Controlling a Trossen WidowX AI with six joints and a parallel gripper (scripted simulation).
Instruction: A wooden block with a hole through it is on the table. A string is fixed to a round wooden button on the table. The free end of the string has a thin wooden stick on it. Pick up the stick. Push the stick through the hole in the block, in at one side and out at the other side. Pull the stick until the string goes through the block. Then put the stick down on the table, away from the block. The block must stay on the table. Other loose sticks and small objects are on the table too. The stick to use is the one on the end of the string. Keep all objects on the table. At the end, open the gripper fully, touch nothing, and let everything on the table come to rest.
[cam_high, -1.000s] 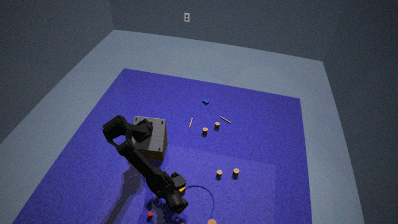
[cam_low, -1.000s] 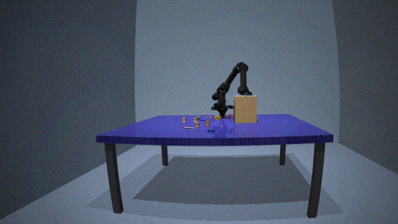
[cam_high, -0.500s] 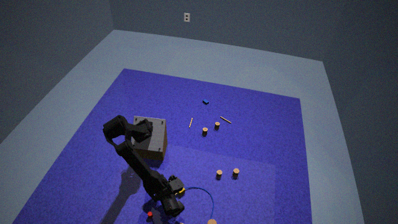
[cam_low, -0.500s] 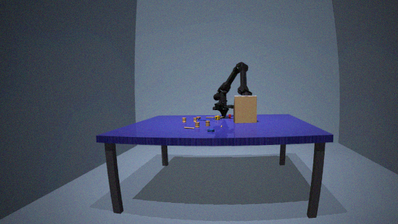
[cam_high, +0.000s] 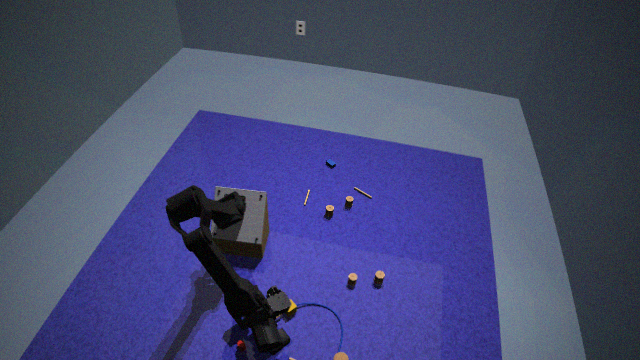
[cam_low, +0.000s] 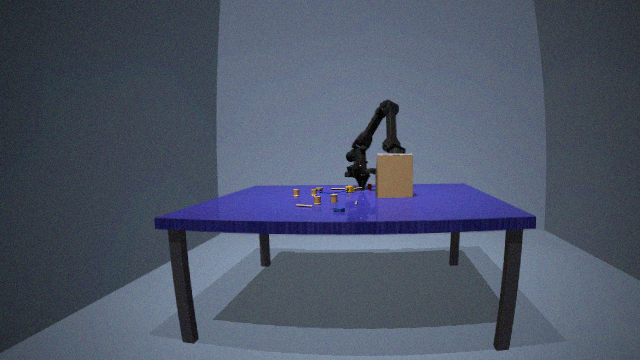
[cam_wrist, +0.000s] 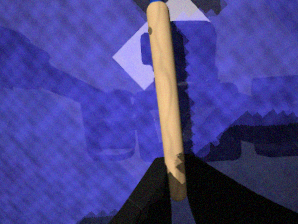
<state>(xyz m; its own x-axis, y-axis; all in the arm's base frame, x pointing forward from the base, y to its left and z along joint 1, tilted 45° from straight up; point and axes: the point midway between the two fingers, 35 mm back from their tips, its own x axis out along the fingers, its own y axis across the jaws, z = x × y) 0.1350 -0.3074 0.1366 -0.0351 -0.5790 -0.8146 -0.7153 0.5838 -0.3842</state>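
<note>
Right now my gripper tip is 60 mm to the left of the red object, 50 mm past it and 10 mm below it. Round my gripper tip: yellow wooden block (70 mm to the left, 70 mm ahead, 10 mm above); then thin wooden stick (30 mm to the left, 30 mm ahead, 10 mm above); then round wooden button (220 mm ahead, 70 mm to the right).
</note>
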